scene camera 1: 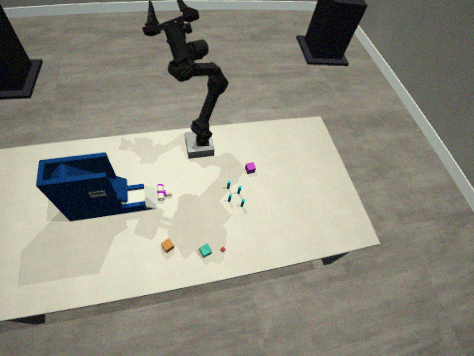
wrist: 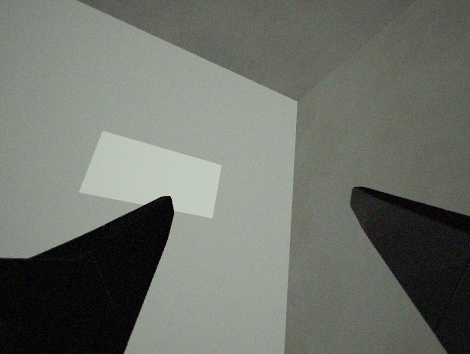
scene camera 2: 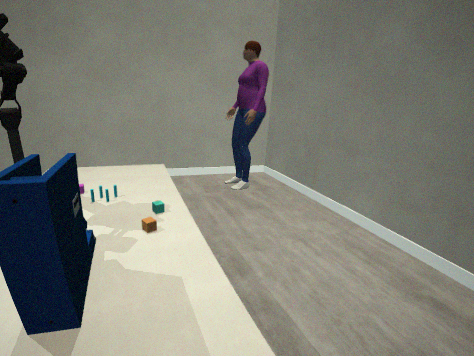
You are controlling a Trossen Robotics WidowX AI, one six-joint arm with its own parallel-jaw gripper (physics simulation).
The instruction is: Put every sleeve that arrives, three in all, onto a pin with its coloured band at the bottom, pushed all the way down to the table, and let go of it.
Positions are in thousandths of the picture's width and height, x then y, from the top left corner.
Labels:
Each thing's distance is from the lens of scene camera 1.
blue dispenser (scene camera 1: 174,527): 118 cm

